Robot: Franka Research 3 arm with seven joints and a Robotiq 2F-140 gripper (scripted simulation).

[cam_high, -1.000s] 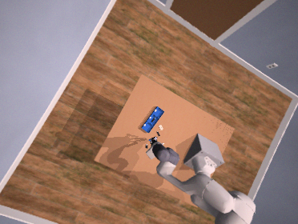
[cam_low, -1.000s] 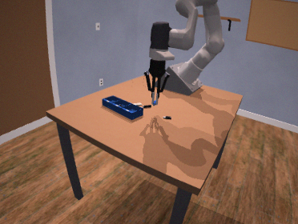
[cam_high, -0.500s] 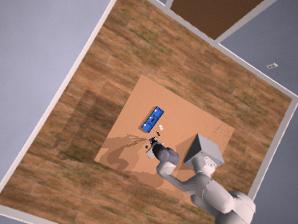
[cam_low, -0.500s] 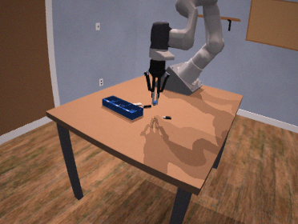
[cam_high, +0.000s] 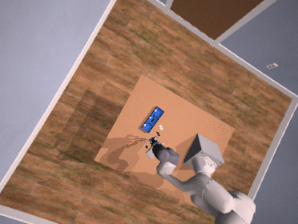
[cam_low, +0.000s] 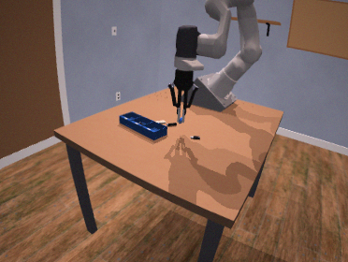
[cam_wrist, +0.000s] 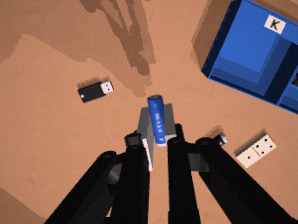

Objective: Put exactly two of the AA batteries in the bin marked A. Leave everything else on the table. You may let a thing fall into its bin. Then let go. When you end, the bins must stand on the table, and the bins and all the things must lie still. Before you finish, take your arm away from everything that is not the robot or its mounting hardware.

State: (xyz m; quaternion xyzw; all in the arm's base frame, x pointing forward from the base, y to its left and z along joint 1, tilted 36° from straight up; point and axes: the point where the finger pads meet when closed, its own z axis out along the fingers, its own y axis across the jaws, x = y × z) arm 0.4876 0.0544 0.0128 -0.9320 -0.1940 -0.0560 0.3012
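Now: the blue AA battery 30 mm below my hand. The rest, counted from my hand: white domino: 40 mm behind, 150 mm to the right, 90 mm below; then blue bin: 70 mm ahead, 170 mm to the right, 80 mm below; then dark AA battery: 50 mm behind, 80 mm to the right, 90 mm below.
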